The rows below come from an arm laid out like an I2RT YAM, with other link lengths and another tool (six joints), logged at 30 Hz.
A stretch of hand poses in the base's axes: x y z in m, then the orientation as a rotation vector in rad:
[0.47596 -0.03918 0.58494 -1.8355 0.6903 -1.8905]
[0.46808 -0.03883 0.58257 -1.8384 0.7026 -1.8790]
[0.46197 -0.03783 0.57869 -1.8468 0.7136 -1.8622]
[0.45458 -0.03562 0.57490 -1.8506 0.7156 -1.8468]
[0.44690 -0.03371 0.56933 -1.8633 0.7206 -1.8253]
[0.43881 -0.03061 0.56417 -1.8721 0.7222 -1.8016]
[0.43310 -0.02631 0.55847 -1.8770 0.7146 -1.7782]
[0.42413 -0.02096 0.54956 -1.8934 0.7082 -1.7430]
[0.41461 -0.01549 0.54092 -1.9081 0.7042 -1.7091]
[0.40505 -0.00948 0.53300 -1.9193 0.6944 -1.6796]
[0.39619 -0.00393 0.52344 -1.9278 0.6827 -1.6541]
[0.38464 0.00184 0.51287 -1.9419 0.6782 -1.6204]
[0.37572 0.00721 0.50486 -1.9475 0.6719 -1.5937]
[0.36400 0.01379 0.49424 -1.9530 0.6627 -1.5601]
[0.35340 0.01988 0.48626 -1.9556 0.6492 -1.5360]
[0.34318 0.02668 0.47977 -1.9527 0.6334 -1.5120]
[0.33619 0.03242 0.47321 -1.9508 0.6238 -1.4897]
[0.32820 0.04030 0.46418 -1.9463 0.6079 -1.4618]
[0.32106 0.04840 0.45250 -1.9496 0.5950 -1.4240]
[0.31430 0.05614 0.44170 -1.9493 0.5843 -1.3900]
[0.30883 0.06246 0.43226 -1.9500 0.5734 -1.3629]
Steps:
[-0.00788 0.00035 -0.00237 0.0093 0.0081 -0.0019]
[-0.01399 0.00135 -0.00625 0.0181 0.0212 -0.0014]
[-0.02138 0.00356 -0.01004 0.0255 0.0291 0.0050]
[-0.02906 0.00547 -0.01561 0.0326 0.0453 0.0108]
[-0.03715 0.00857 -0.02077 0.0417 0.0593 0.0207]
[-0.04286 0.01287 -0.02647 0.0497 0.0690 0.0372]
[-0.05183 0.01822 -0.03538 0.0581 0.0905 0.0564]
[-0.06135 0.02369 -0.04402 0.0673 0.1112 0.0736]
[-0.07091 0.02970 -0.05194 0.0738 0.1271 0.0929]
[-0.07977 0.03525 -0.06150 0.0788 0.1397 0.1118]
[-0.09132 0.04102 -0.07207 0.0874 0.1605 0.1288]
[-0.10024 0.04639 -0.08008 0.0963 0.1732 0.1455]
[-0.11196 0.05297 -0.09070 0.1077 0.1881 0.1675]
[-0.12256 0.05906 -0.09868 0.1141 0.1968 0.1882]
[-0.13278 0.06586 -0.10517 0.1227 0.2017 0.2117]
[-0.13977 0.07160 -0.11173 0.1320 0.2078 0.2301]
[-0.14776 0.07948 -0.12076 0.1434 0.2135 0.2562]
[-0.15490 0.08758 -0.13244 0.1561 0.2291 0.2832]
[-0.16166 0.09532 -0.14324 0.1697 0.2416 0.3079]
[-0.16713 0.10164 -0.15268 0.1789 0.2518 0.3287]

